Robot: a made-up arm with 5 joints.
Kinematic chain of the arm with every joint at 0, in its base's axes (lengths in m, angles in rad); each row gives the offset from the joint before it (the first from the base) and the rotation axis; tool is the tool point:
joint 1: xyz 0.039 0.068 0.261 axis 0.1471 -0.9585 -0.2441
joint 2: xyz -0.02 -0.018 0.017 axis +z
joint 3: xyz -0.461 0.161 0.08 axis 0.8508 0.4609 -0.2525
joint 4: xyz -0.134 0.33 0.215 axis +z
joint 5: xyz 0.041 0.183 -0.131 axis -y
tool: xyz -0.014 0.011 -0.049
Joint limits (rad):
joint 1: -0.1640..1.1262
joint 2: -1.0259..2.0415
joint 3: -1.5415..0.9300
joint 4: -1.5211..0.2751
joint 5: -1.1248..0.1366
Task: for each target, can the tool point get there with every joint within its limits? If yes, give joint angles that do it. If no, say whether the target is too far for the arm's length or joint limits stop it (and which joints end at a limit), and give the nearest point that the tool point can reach.
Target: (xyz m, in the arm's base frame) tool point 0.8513 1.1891 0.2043
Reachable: no: too far | nearest point 0.4258 0.8376 0.2814 | short by 0.557 m
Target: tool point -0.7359 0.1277 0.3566
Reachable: yes | joints 0.0767 0.8655 0.0518 -0.7661 -0.0228
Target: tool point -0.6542 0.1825 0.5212
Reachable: yes | joints -0.0465 0.7675 0.2457 -0.9796 -0.5409
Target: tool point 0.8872 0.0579 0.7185
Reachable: no: joint limits stop it (at a limit: joint 1, joint 2, joint 3, joint 5) | nearest point 0.2886 0.5146 0.6484 | short by 0.756 m
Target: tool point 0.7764 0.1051 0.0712
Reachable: no: joint limits stop it (at a limit: joint 1, joint 2, joint 3, joint 5) | nearest point 0.4548 0.5595 0.1996 | short by 0.571 m
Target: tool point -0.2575 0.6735 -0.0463
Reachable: yes | joints 0.4180 -0.1089 -0.9197 -0.8888 -0.8054
